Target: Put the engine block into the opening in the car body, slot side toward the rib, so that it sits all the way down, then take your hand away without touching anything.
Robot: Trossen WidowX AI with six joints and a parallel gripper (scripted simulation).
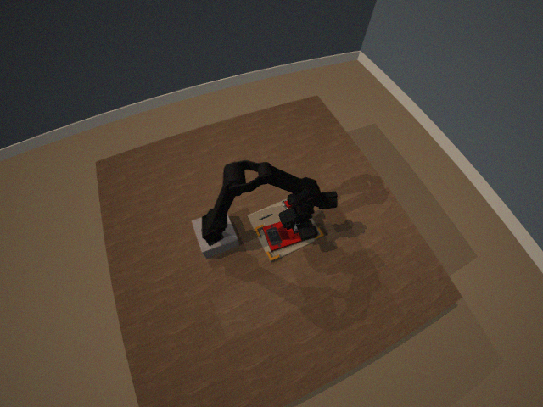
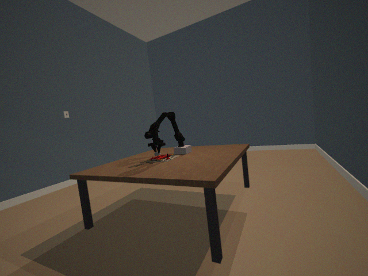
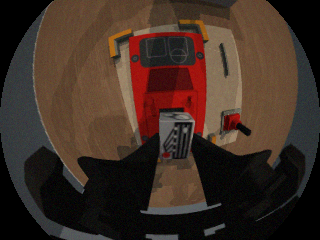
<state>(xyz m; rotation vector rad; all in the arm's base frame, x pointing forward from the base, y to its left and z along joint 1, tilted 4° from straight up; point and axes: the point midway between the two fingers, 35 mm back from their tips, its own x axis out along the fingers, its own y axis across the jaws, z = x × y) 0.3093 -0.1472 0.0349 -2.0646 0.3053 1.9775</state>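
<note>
The grey engine block lies 1 cm below my gripper tip.
</note>
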